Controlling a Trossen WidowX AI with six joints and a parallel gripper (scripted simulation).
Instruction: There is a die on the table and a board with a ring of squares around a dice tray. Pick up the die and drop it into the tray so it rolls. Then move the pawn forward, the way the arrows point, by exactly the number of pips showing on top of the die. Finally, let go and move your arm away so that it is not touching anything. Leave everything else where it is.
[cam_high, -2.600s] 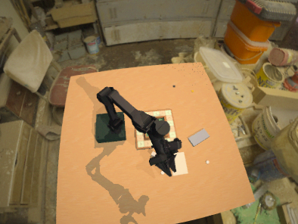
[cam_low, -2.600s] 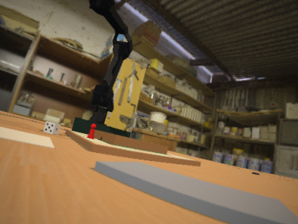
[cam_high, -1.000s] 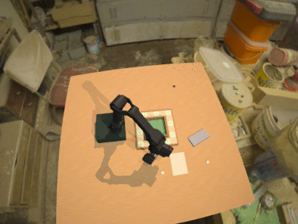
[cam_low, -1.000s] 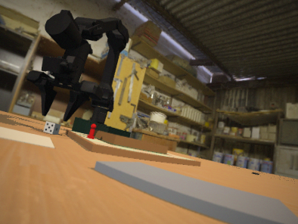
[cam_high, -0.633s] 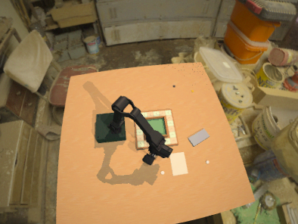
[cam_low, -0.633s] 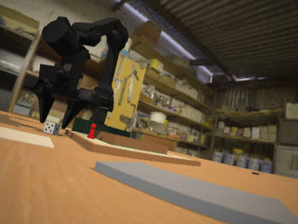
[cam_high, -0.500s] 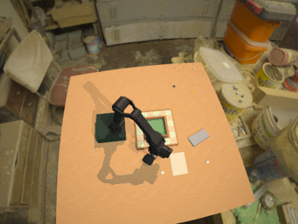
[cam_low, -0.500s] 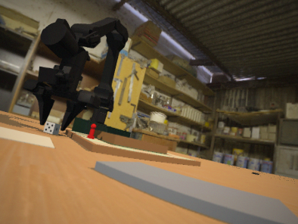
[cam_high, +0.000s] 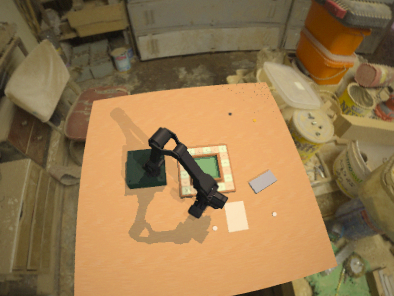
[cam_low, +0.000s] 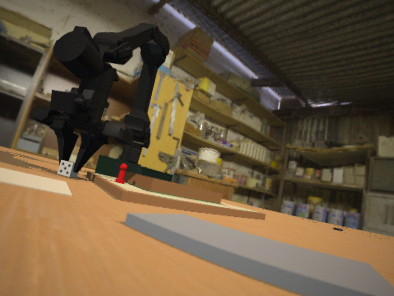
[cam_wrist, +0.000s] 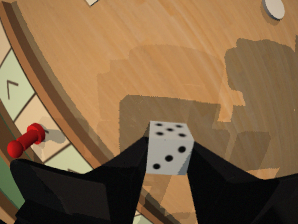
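Right now the red pawn is 60 mm ahead of my gripper tip, 80 mm to the left of it and 20 mm above it. Also, from my gripper tip: green dice tray (30 mm ahead, 190 mm to the left); then cream card (160 mm ahead, 80 mm to the right, 10 mm below); then white die (right at my gripper tip).
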